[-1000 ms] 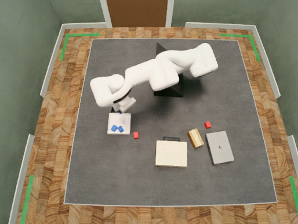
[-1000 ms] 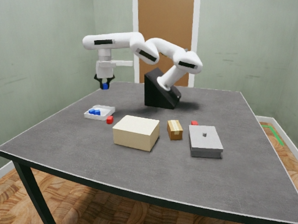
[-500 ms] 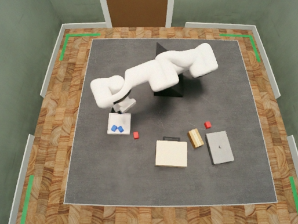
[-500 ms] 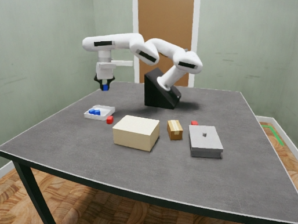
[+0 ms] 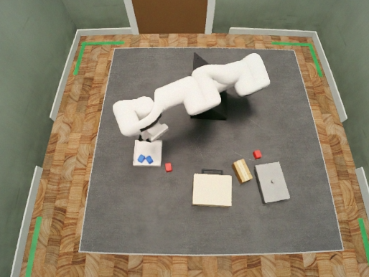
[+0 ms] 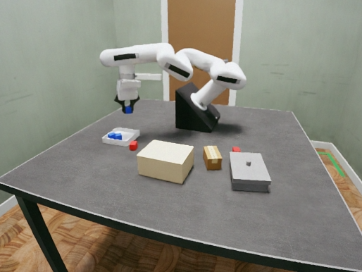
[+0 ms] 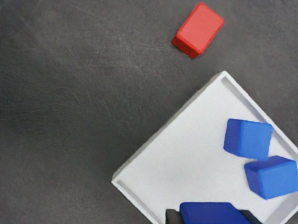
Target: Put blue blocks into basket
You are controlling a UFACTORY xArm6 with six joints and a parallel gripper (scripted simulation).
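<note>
My hand is 15 cm above the white basket, 3 cm to the left of it and 3 cm short of it. Round my hand: flat lid 61 cm to the left, 21 cm ahead, 11 cm below; then light wooden cabinet 30 cm to the left, 24 cm ahead, 12 cm below; then brown cardboard box 46 cm to the left, 15 cm ahead, 12 cm below.
</note>
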